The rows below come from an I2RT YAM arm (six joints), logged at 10 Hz.
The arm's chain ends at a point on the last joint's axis. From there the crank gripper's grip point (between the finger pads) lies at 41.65 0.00 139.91 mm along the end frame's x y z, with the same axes.
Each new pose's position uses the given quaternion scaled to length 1; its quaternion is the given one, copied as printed.
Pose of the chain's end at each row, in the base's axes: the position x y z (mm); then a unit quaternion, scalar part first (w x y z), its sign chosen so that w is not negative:
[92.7 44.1 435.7 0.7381 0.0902 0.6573 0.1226]
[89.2 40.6 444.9 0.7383 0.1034 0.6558 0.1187]
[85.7 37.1 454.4 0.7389 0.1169 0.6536 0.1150]
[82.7 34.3 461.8 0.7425 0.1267 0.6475 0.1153]
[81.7 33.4 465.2 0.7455 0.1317 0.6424 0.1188]
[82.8 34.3 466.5 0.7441 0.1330 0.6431 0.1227]
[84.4 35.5 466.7 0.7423 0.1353 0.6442 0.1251]
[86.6 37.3 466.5 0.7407 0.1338 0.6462 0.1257]
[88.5 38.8 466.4 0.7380 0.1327 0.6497 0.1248]
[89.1 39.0 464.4 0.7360 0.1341 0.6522 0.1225]
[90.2 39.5 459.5 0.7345 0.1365 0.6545 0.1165]
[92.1 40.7 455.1 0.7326 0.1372 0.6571 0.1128]
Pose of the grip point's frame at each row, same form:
[236.0 60.5 412.9 0.7381 0.0902 0.6573 0.1226]
[232.8 54.0 422.2 0.7383 0.1034 0.6558 0.1187]
[229.6 47.4 431.8 0.7389 0.1169 0.6536 0.1150]
[226.9 42.8 441.1 0.7425 0.1267 0.6475 0.1153]
[226.2 41.7 446.2 0.7455 0.1317 0.6424 0.1188]
[227.2 43.4 447.2 0.7441 0.1330 0.6431 0.1227]
[228.7 44.9 446.9 0.7423 0.1353 0.6442 0.1251]
[230.8 47.3 446.1 0.7407 0.1338 0.6462 0.1257]
[232.5 48.9 444.7 0.7380 0.1327 0.6497 0.1248]
[233.0 48.5 441.6 0.7360 0.1341 0.6522 0.1225]
[234.0 47.4 435.6 0.7345 0.1365 0.6545 0.1165]
[235.8 47.7 430.1 0.7326 0.1372 0.6571 0.1128]

